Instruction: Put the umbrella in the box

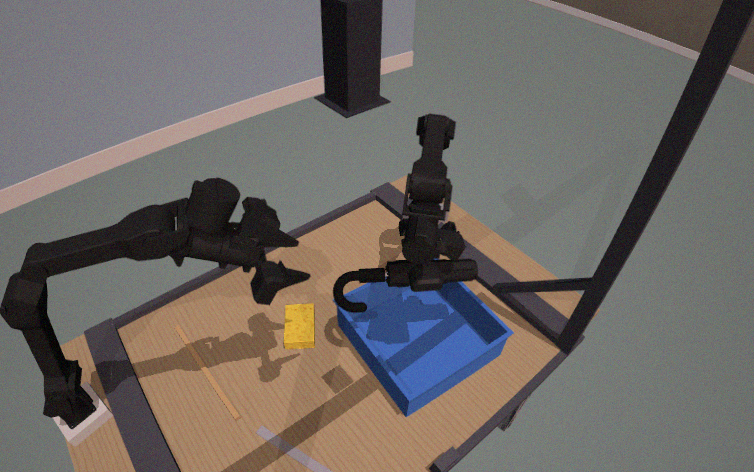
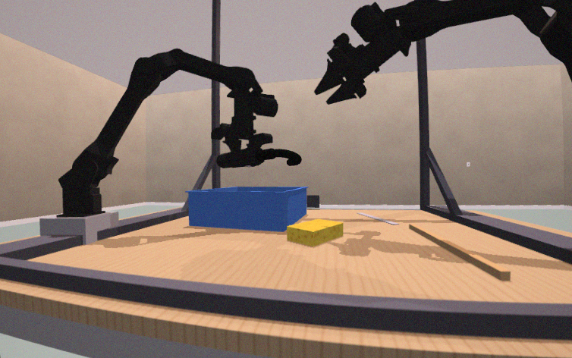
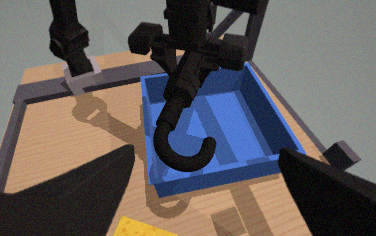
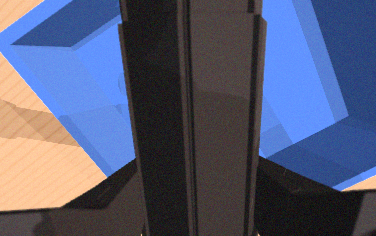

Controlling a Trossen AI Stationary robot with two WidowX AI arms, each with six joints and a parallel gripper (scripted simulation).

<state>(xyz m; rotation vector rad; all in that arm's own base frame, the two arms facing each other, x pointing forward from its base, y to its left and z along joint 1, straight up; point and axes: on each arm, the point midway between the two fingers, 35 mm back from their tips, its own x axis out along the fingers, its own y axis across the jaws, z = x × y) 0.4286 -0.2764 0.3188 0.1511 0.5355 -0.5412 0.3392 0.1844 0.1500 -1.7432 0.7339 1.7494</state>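
Right now my right hand is 5 cm past the blue storage box, 2 cm to the right of it and 15 cm above it. Round my right hand: thin wooden stick: 19 cm ahead, 46 cm to the left, 20 cm below; then black folded umbrella: 1 cm behind, 3 cm to the left, 2 cm below; then grey strip: 10 cm behind, 39 cm to the left, 20 cm below.
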